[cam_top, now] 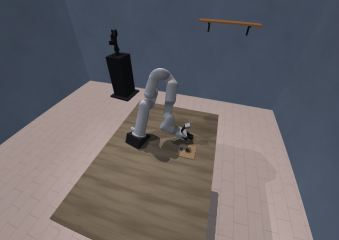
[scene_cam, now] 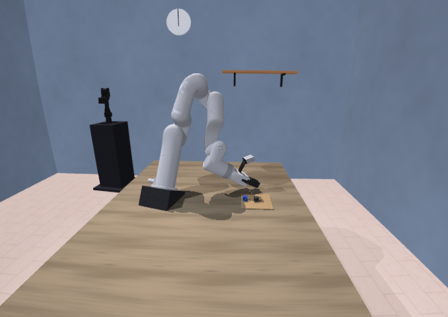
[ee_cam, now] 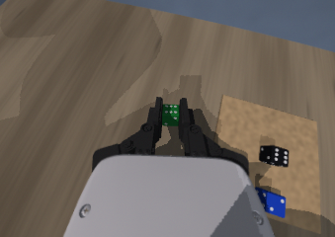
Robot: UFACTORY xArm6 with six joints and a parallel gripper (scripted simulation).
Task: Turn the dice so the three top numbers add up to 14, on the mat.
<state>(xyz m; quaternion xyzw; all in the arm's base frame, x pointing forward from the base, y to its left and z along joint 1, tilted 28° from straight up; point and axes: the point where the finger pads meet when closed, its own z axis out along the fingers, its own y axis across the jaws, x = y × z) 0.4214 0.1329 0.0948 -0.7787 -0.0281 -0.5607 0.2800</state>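
Right now the green die is 10 mm ahead of my hand and 10 mm below it. From my hand the other things lie so: black die 10 mm ahead, 130 mm to the right, 20 mm below; tan mat 10 mm ahead, 130 mm to the right, 30 mm below; blue die 40 mm behind, 140 mm to the right, 20 mm below.
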